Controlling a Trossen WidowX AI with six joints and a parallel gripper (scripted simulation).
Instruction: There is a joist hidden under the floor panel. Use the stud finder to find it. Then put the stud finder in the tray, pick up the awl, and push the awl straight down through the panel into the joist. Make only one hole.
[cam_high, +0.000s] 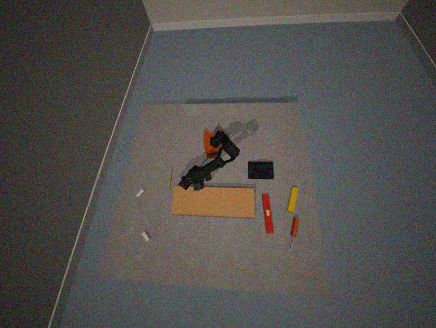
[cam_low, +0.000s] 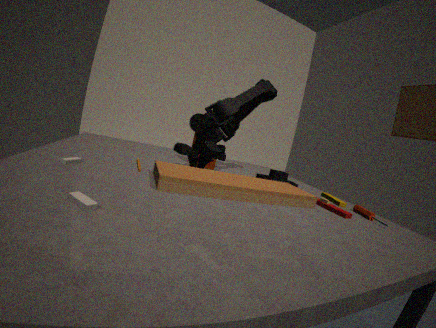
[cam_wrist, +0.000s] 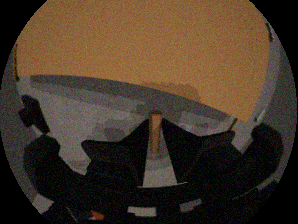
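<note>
My gripper tip is now 6 cm past the awl and 1 cm to the left of it. From my gripper tip the other things lie so: dark stud finder (41 cm to the left, 7 cm behind, 5 cm above); thin orange pencil (20 cm to the right, 3 cm behind); black tray (42 cm to the left, 7 cm behind, 1 cm above).
</note>
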